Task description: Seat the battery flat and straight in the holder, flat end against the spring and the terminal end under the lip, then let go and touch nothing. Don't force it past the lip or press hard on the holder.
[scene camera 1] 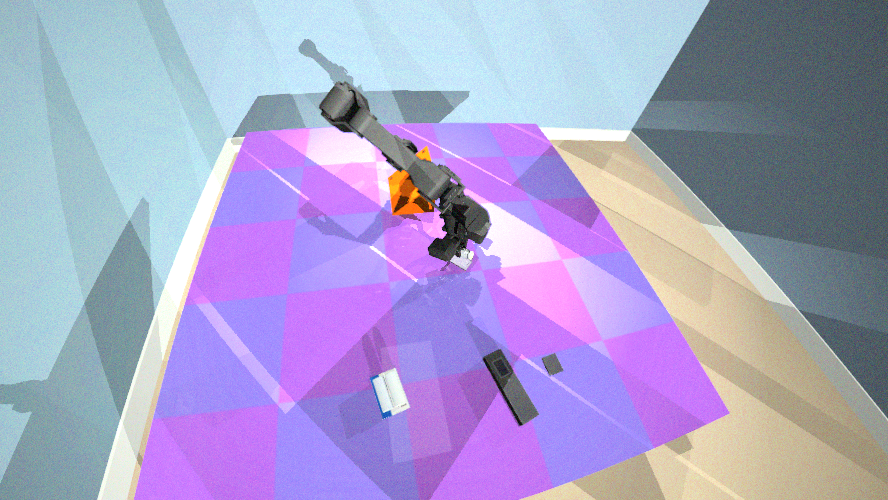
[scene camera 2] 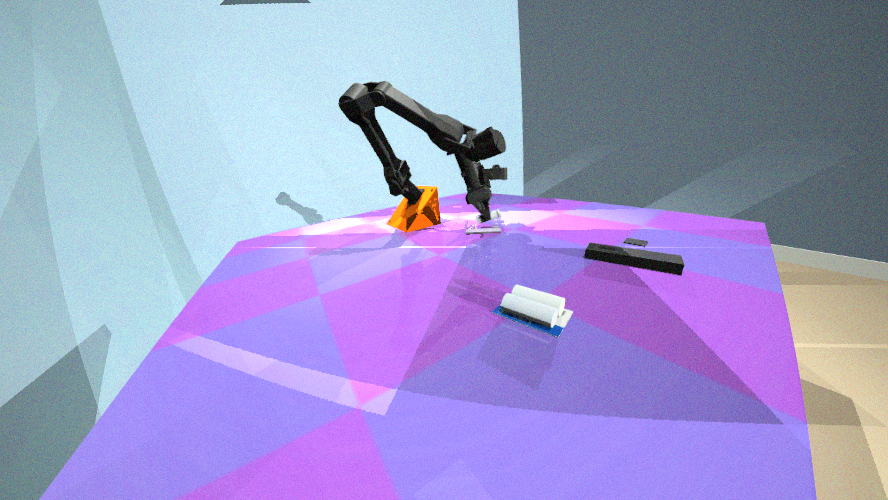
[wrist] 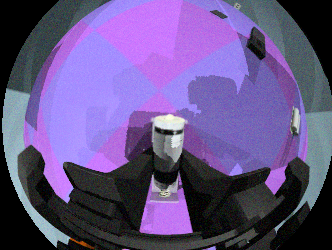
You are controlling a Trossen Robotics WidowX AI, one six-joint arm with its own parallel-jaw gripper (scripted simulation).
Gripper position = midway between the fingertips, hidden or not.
Labels:
My gripper (scene camera 1: 461, 253) holds a battery (wrist: 169, 131).

